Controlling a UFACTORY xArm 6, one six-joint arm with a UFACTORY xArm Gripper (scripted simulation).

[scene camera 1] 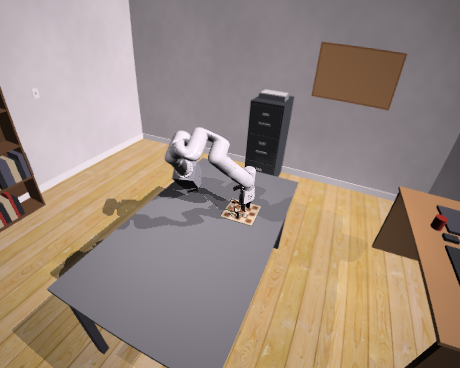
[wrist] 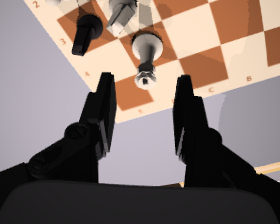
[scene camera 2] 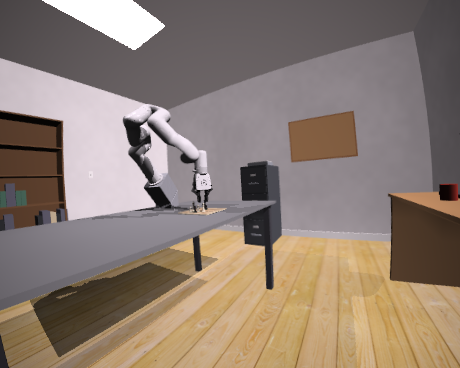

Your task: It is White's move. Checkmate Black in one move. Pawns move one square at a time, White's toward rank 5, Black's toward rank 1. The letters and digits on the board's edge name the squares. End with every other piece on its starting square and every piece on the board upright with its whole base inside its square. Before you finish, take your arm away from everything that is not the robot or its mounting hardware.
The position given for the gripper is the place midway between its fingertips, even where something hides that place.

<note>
In view: the gripper (wrist: 145, 91) and a small chessboard (wrist: 220, 52).
</note>
